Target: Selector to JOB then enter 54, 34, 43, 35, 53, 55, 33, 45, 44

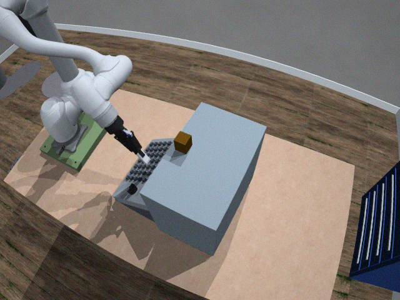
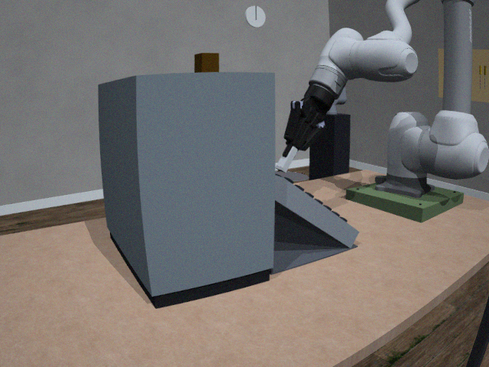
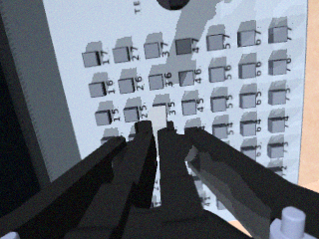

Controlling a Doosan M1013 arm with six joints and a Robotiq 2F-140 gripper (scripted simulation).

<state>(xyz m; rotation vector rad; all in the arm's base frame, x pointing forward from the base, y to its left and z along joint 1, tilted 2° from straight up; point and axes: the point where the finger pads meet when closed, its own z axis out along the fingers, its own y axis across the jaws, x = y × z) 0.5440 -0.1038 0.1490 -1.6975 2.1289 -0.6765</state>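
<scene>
Now: the key 70 mm below my hand, 60 mm to the left of it and 30 mm ahead of it. Round my hand: black selector knob (130 mm to the right, 60 mm below, 20 mm behind).
</scene>
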